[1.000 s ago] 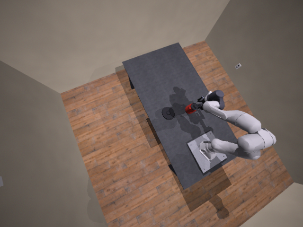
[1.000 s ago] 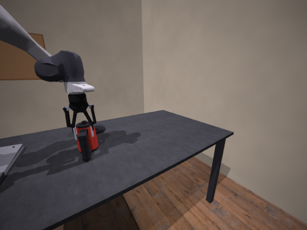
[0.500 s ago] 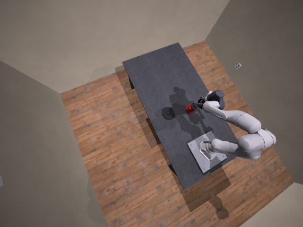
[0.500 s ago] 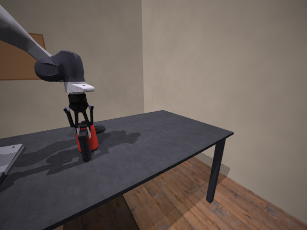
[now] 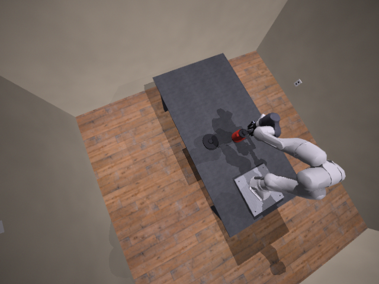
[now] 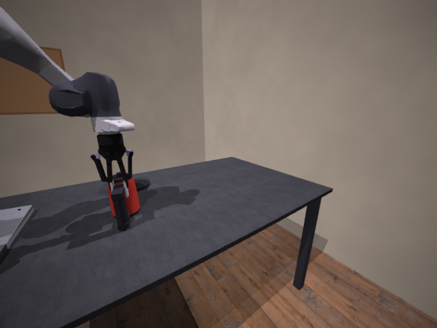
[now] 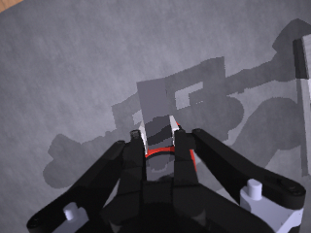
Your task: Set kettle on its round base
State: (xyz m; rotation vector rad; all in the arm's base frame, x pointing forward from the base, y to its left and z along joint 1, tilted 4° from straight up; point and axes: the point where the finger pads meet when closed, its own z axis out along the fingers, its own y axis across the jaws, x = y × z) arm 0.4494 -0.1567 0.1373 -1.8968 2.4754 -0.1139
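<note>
Now: hand 5 cm above the kettle, 3 cm to the right of it and 1 cm short of it. Also, from my hand: round dark base: 32 cm to the left, 12 cm below, 12 cm ahead.
</note>
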